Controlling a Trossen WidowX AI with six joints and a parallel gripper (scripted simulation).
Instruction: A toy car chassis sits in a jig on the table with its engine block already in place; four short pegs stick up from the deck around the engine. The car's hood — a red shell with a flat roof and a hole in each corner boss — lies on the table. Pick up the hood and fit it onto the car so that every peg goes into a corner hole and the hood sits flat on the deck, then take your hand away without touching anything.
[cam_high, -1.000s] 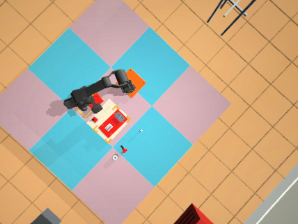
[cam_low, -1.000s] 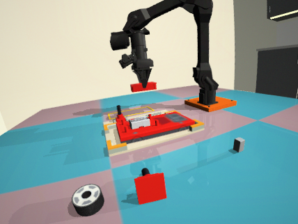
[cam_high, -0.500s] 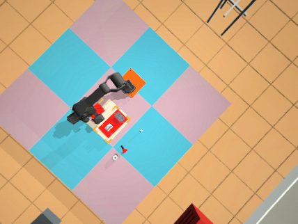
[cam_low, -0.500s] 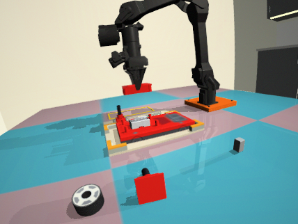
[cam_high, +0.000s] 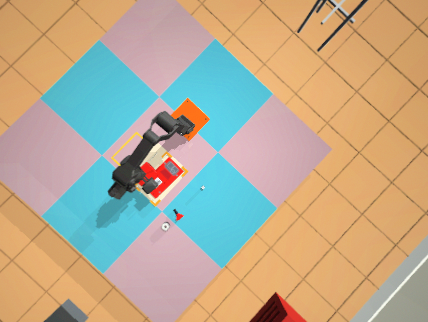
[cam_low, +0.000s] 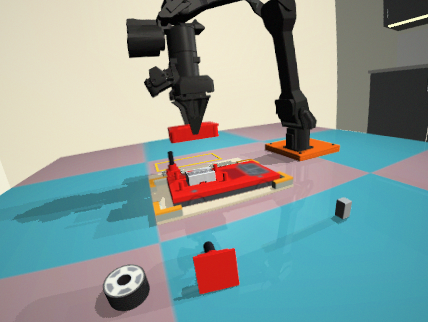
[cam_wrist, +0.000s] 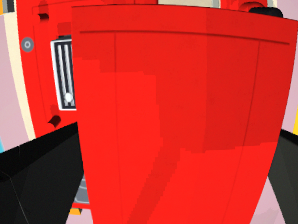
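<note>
Right now my gripper tip is 80 mm above the grey engine block, 70 mm to the right of it and 10 mm short of it. From my gripper tip the other things lie so: red hood: 10 mm above; then black-and-white wheel: 240 mm to the left, 150 mm ahead, 100 mm below.
</note>
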